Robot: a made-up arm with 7 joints. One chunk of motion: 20 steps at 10 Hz.
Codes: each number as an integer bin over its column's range. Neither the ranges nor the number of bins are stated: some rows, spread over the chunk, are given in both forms.
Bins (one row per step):
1: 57 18 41 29 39 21 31
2: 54 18 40 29 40 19 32
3: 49 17 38 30 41 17 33
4: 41 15 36 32 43 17 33
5: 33 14 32 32 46 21 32
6: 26 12 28 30 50 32 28
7: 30 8 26 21 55 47 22
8: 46 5 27 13 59 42 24
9: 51 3 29 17 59 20 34
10: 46 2 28 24 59 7 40
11: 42 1 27 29 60 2 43
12: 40 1 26 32 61 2 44
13: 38 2 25 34 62 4 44
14: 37 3 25 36 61 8 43
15: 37 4 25 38 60 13 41
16: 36 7 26 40 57 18 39
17: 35 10 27 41 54 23 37
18: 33 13 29 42 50 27 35
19: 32 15 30 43 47 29 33
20: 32 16 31 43 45 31 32
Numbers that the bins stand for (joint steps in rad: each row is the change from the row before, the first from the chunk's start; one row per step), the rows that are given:
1: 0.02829 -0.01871 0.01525 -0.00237 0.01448 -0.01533 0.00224
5: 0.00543 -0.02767 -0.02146 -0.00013 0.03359 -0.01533 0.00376
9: 0.02257 -0.05229 -0.03370 -0.01132 0.06908 -0.01637 0.00681
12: 0.01210 -0.05676 -0.04594 -0.00013 0.07454 -0.03494 0.02205
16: 0.00829 -0.04333 -0.04594 0.00584 0.06362 -0.01843 0.01443
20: 0.00448 -0.02319 -0.02554 0.00808 0.03086 -0.00502 0.00376
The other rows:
2: 0.02543 -0.01871 0.01117 -0.00237 0.01721 -0.01740 0.00376
3: 0.02067 -0.02095 0.00302 -0.00162 0.01994 -0.01946 0.00529
4: 0.01305 -0.02543 -0.00514 -0.00013 0.02540 -0.01946 0.00529
6: -0.00124 -0.03214 -0.03778 -0.00162 0.04451 -0.00398 -0.00233
7: 0.00257 -0.04110 -0.04594 -0.00833 0.05816 0.01149 -0.01148
8: 0.01781 -0.04781 -0.04186 -0.01430 0.06908 0.00633 -0.00843
10: 0.01781 -0.05452 -0.03778 -0.00610 0.06908 -0.02978 0.01595
11: 0.01400 -0.05676 -0.04186 -0.00237 0.07181 -0.03494 0.02052
13: 0.01019 -0.05452 -0.05002 0.00137 0.07727 -0.03287 0.02205
14: 0.00924 -0.05229 -0.05002 0.00286 0.07454 -0.02875 0.02052
15: 0.00924 -0.05005 -0.05002 0.00435 0.07181 -0.02359 0.01748
17: 0.00733 -0.03662 -0.04186 0.00659 0.05543 -0.01327 0.01138
18: 0.00543 -0.02990 -0.03370 0.00733 0.04451 -0.00914 0.00833
19: 0.00448 -0.02543 -0.02962 0.00808 0.03632 -0.00708 0.00529

